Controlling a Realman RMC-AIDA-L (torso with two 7-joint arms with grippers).
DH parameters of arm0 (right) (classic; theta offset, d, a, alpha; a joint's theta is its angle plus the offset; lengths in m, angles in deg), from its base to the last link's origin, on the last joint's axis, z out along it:
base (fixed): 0 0 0 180
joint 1: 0 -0.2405 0 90
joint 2: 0 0 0 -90
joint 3: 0 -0.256 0 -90
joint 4: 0 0 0 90
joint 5: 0 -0.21 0 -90
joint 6: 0 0 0 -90
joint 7: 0 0.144 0 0
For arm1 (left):
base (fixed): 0 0 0 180
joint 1: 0 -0.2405 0 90
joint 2: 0 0 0 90
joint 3: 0 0.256 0 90
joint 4: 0 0 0 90
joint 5: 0 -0.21 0 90
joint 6: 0 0 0 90
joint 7: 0 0.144 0 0
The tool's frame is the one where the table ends.
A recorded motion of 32 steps. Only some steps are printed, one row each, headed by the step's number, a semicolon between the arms.
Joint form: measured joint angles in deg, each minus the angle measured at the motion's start. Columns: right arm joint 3, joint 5, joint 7, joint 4, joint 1, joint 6, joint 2; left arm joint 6, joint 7, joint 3, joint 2, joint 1, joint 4, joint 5.
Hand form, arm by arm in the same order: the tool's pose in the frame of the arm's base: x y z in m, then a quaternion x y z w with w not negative. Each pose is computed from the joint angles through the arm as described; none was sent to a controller.
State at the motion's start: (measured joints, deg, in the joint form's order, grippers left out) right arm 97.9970 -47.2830 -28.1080 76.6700 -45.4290 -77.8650 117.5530; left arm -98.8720 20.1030 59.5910 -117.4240 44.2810 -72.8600 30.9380
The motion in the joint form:
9: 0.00 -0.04 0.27 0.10 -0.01 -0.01 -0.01; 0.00 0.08 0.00 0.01 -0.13 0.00 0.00
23: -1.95 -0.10 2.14 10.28 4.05 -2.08 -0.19; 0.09 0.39 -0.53 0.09 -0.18 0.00 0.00
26: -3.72 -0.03 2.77 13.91 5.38 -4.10 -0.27; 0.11 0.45 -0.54 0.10 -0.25 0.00 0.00
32: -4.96 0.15 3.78 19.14 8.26 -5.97 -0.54; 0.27 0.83 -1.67 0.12 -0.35 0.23 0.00
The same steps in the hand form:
9: 0.0691 0.3489 -0.0633 -0.97250 0.18260 -0.09957 0.10483; -0.1637 0.3830 0.0519 -0.84326 -0.49854 0.09366 0.17776
23: 0.0550 0.3382 -0.0406 -0.97522 0.17477 -0.05770 0.12276; -0.1648 0.3837 0.0538 -0.84296 -0.49900 0.09042 0.17959
26: 0.0524 0.3349 -0.0283 -0.97449 0.17692 -0.04731 0.12974; -0.1653 0.3836 0.0539 -0.84287 -0.49908 0.09047 0.17972
32: 0.0540 0.3274 -0.0138 -0.97254 0.18105 -0.03572 0.14178; -0.1678 0.3844 0.0564 -0.84070 -0.50339 0.08370 0.18113

